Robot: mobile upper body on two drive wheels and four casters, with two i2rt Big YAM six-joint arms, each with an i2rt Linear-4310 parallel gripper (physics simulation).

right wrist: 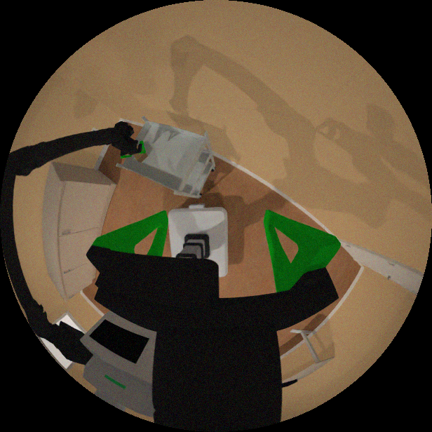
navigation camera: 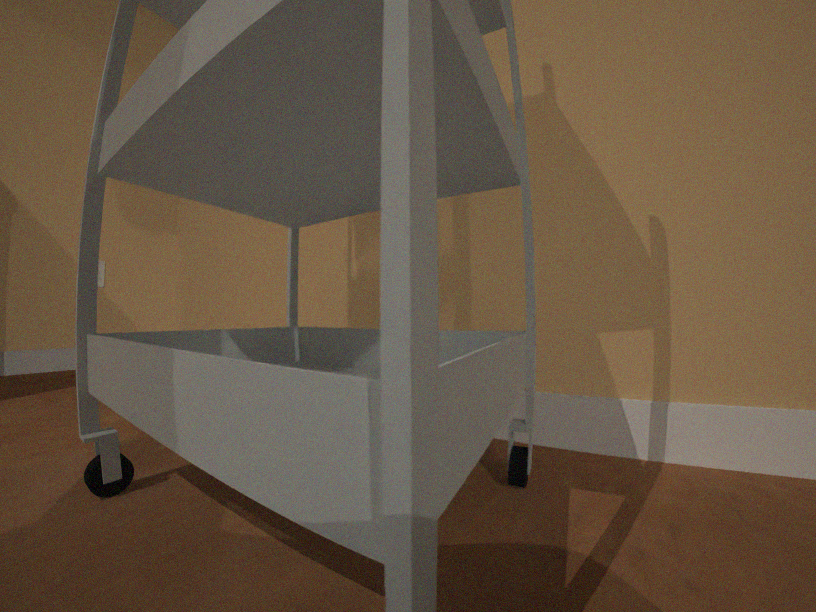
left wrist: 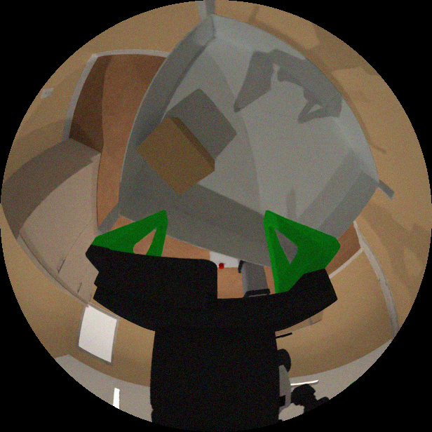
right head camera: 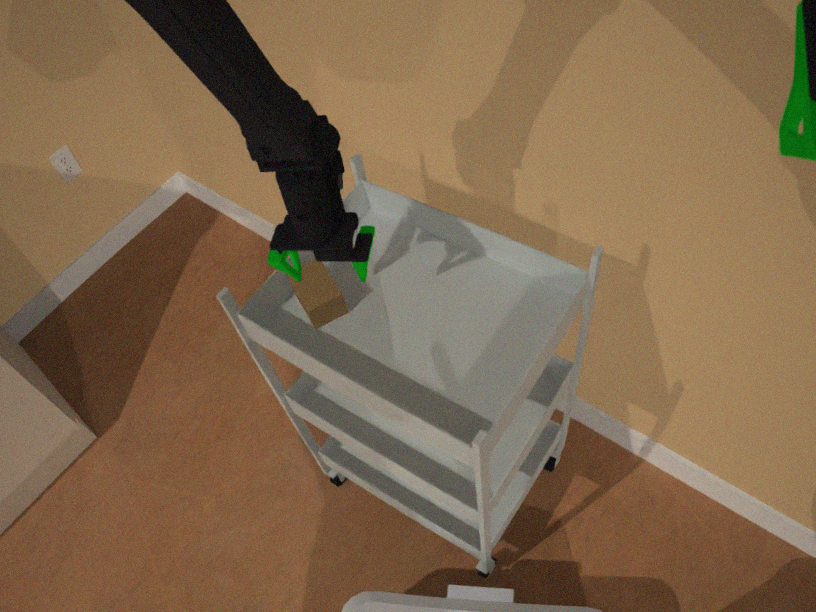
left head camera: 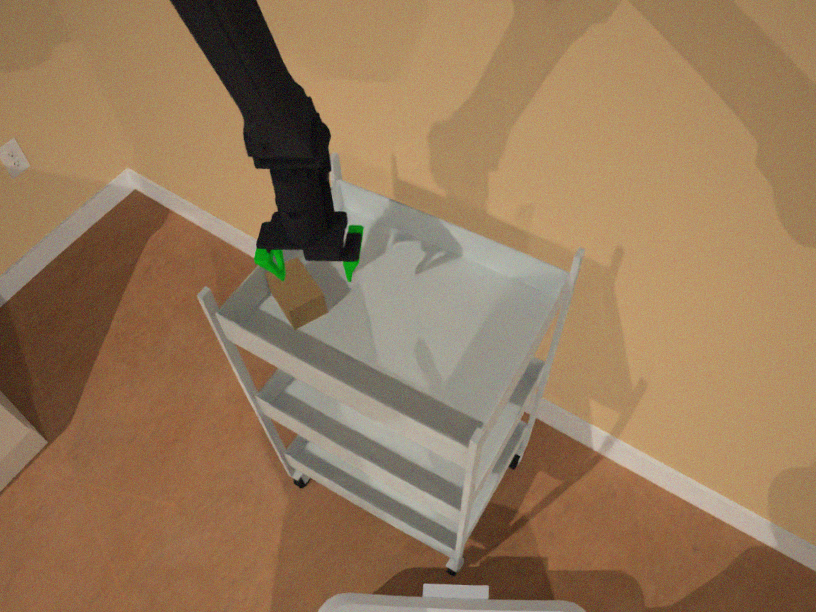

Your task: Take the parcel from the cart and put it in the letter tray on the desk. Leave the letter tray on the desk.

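Places are measured from the left arm's base along level axes (x back, y down, z right), in centimetres.
Where they show: left gripper, fingertip midpoint: (right head camera: 331, 278) (left head camera: 316, 278).
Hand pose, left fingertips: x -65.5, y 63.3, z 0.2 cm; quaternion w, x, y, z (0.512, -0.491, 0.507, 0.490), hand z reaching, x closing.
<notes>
After its pixels a point has its place.
The brown box-shaped parcel (left head camera: 296, 293) @[x -67.5, y 69.7, z -4.2 cm] (right head camera: 320, 293) @[x -67.5, y 69.7, z -3.5 cm] (left wrist: 175, 155) lies in the top tray of the grey cart (left head camera: 342, 368) @[x -57.5, y 74.7, z 3.6 cm] (right head camera: 369, 368) @[x -57.5, y 74.7, z 5.1 cm] (left wrist: 225, 230) (right wrist: 160, 175) (navigation camera: 398, 263) @[x -41.1, y 117.3, z 22.6 cm], near its end at the left of the head views. My left gripper (left head camera: 317, 279) @[x -65.5, y 63.3, z 0.2 cm] (right head camera: 331, 280) @[x -65.5, y 63.3, z 0.2 cm] (left wrist: 215, 215) (right wrist: 137, 153) is open and empty, above that end of the tray; in the head views its fingertips overlap the parcel's upper end. My right gripper (right wrist: 215, 215) is open and empty, far from the cart; part of one finger shows at the right head view's edge. The desk and letter tray cannot be made out.
A beige cabinet (left head camera: 16, 441) @[x -60.0, y 124.7, z -86.9 cm] (right head camera: 39, 434) @[x -56.7, y 117.8, z -89.0 cm] (left wrist: 65, 200) (right wrist: 82, 215) stands at the left. The tan wall (left head camera: 659, 263) @[x -77.5, y 71.9, z 54.1 cm] is behind the cart. My white base (left head camera: 454, 606) @[x -30.4, y 115.6, z 22.3 cm] (right wrist: 220, 225) is near the cart's nearest corner. A pale frame (right wrist: 312, 347) stands at the lower right of the right wrist view.
</notes>
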